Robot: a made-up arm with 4 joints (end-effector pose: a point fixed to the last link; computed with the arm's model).
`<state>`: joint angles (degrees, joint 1 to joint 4).
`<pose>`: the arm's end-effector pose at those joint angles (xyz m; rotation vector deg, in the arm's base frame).
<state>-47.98 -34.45 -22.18 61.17</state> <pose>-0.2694 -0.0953 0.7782 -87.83 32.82 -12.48</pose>
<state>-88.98 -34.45 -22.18 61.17</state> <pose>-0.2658 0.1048 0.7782 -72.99 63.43 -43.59</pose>
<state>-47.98 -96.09 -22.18 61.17</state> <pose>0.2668 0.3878 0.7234 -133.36 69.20 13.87</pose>
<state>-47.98 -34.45 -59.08 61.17</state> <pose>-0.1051 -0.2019 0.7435 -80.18 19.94 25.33</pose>
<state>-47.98 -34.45 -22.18 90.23</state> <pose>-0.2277 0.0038 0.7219 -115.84 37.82 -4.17</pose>
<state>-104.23 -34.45 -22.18 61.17</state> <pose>-0.2289 0.1710 0.7782 -65.24 74.05 -54.90</pose>
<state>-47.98 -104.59 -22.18 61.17</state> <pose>0.3269 0.4420 0.6569 -139.07 74.47 18.39</pose>
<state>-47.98 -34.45 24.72 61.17</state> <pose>-0.3603 0.1306 0.7209 -88.27 46.74 -62.92</pose>
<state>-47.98 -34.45 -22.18 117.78</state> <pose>-0.2145 0.0690 0.6279 -142.16 41.69 5.48</pose>
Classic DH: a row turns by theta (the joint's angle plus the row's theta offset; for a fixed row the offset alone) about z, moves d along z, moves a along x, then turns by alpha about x. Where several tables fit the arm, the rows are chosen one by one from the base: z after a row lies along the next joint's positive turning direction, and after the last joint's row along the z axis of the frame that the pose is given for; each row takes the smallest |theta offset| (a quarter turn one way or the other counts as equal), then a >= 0, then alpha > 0; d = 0 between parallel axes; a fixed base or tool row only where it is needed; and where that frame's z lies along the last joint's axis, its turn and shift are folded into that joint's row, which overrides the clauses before.
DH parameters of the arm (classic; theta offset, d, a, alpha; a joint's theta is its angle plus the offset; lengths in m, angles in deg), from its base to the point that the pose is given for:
joint 1: 90 0.146 0.051 90
joint 2: 0 -0.107 -0.303 90
joint 3: 0 -0.114 -0.213 90
joint 4: 0 0.121 -0.238 90
tool (fixed): -90 0.043 0 0

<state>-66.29 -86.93 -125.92 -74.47</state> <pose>0.0304 -0.2287 0.3545 62.03 107.74 -17.87</pose>
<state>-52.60 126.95 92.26 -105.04</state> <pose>0.0254 0.3906 0.0829 -82.72 20.46 66.79</pose>
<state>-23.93 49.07 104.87 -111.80</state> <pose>-0.1946 0.1407 -0.0432 -88.17 92.67 119.84</pose>
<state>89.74 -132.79 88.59 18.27</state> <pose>-0.3526 -0.5338 0.1314 -11.16 -131.63 -20.57</pose>
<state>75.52 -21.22 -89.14 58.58</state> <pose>0.2663 0.1290 0.6176 -39.63 -81.07 152.43</pose>
